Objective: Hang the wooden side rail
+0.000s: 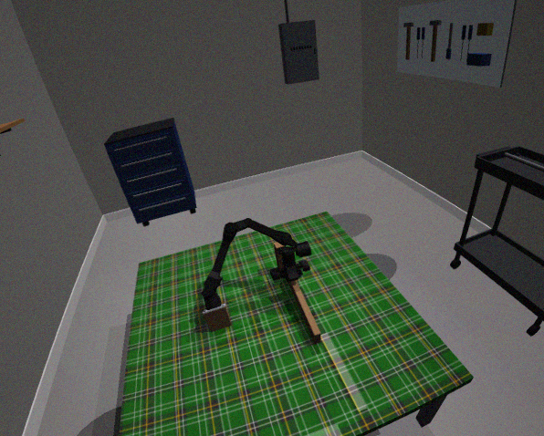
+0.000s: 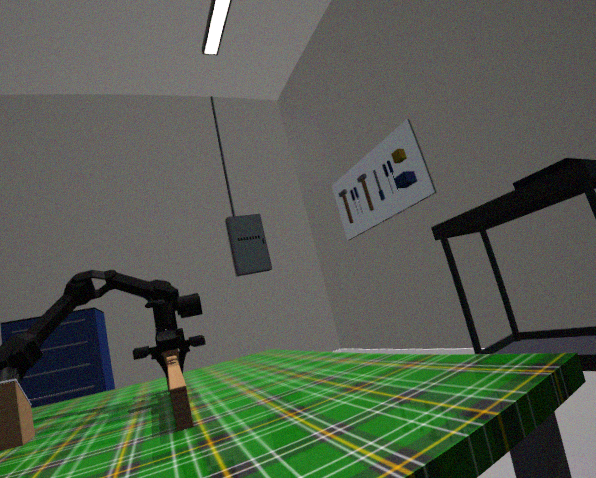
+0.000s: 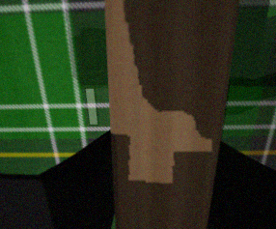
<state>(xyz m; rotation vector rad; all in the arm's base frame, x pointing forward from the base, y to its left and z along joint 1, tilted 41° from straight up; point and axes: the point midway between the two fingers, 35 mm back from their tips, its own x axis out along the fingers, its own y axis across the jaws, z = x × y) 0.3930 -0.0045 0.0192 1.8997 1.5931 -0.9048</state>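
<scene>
The headboard post is 150 mm to the left of my gripper tip, 40 mm above it and 20 mm ahead of it.
</scene>
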